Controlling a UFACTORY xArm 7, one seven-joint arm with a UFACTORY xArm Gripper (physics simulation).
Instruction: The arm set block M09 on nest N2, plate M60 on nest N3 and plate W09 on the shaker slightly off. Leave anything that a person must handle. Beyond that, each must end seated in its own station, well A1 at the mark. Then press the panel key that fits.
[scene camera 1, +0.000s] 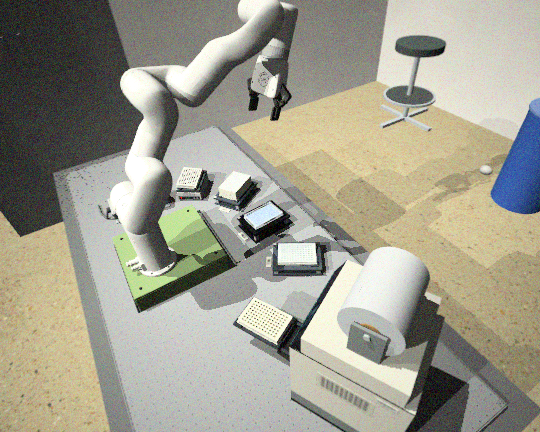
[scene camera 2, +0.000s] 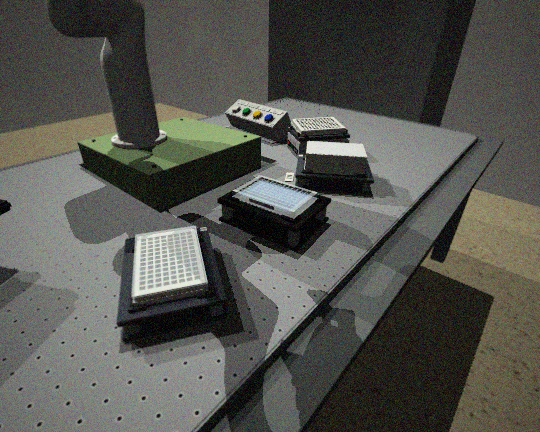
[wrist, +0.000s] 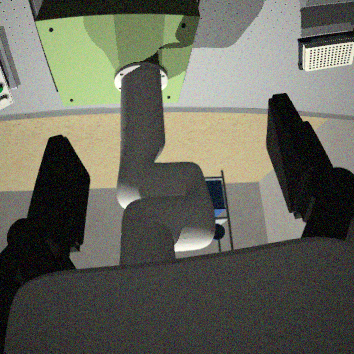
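Note:
My gripper (scene camera 1: 264, 114) (wrist: 169, 136) is open and empty, high above the bench. A perforated plate (scene camera 1: 190, 177) (scene camera 2: 319, 124) lies on the shaker (scene camera 1: 190, 196) (scene camera 2: 295, 144), which has a red light. A tall white block (scene camera 1: 235, 185) (scene camera 2: 335, 157) sits on a dark nest. A blue-topped plate (scene camera 1: 263, 215) (scene camera 2: 275, 194) lies on a black nest (scene camera 2: 300, 225). A white well plate (scene camera 1: 297, 254) (scene camera 2: 170, 262) lies on another dark nest (scene camera 2: 170, 317). The key panel (scene camera 2: 257, 118) has green, yellow and blue keys. Nest and plate labels, well A1 and exact seating cannot be made out.
A cream perforated plate (scene camera 1: 265, 319) (wrist: 329, 55) lies on a dark tray beside a cream machine (scene camera 1: 360, 385) with a big white roll (scene camera 1: 392, 295). The arm stands on a green base (scene camera 1: 185, 230) (scene camera 2: 210, 135) (wrist: 80, 55). A stool (scene camera 1: 420, 46) and blue cylinder (scene camera 1: 520, 160) stand beyond the bench.

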